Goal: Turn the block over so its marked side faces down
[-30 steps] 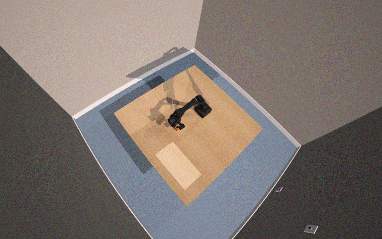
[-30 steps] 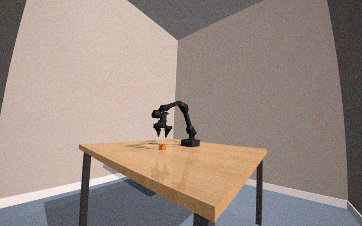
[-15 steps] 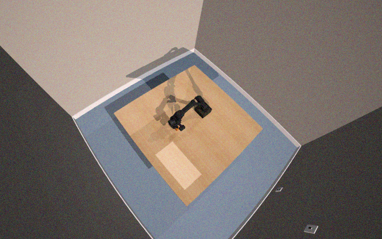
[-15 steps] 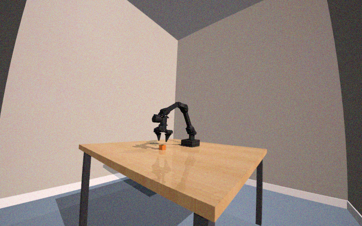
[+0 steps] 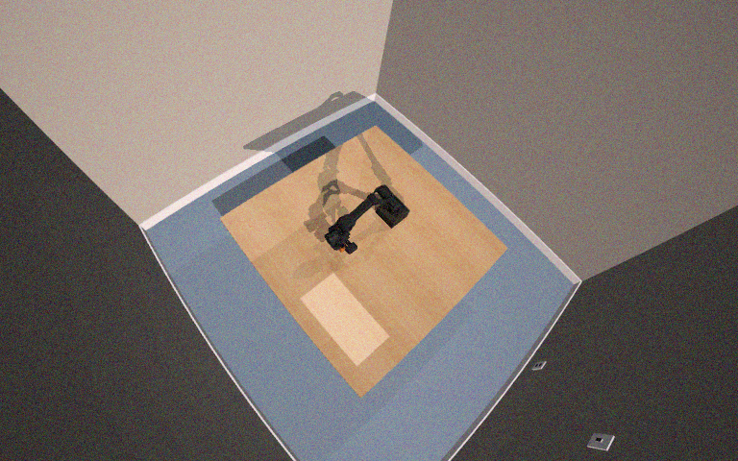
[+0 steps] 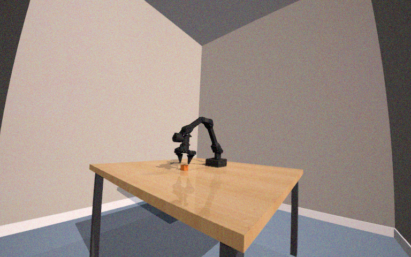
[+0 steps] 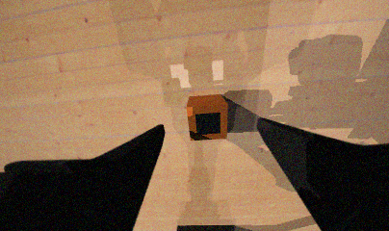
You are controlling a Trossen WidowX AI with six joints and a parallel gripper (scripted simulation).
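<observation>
My gripper tip is now 20 mm above the orange block.
</observation>
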